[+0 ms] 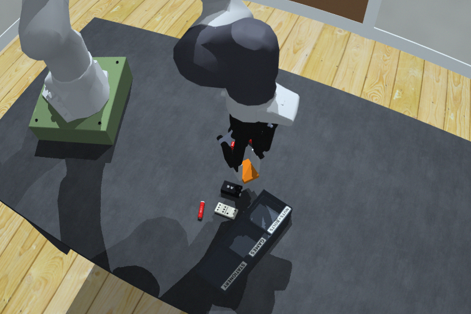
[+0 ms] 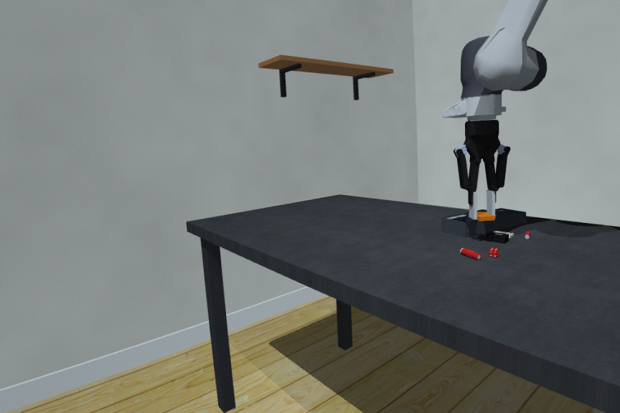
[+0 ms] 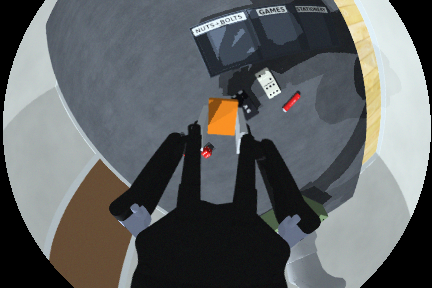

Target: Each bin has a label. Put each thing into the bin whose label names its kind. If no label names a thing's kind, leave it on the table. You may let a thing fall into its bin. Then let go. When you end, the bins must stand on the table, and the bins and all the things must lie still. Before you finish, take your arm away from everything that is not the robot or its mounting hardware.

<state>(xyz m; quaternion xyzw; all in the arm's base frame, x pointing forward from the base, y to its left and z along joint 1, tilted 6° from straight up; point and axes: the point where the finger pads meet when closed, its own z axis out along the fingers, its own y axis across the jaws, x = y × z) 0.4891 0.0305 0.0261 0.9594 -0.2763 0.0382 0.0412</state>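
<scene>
Right now the bin tray is 14 cm to the right of my hand, 8 cm ahead of it and 7 cm below it. The rest, counted from my hand: black 9V battery: 8 cm below, 3 cm to the right, 1 cm behind; then orange block: 3 cm below; then white domino: 9 cm to the right, 9 cm below.
</scene>
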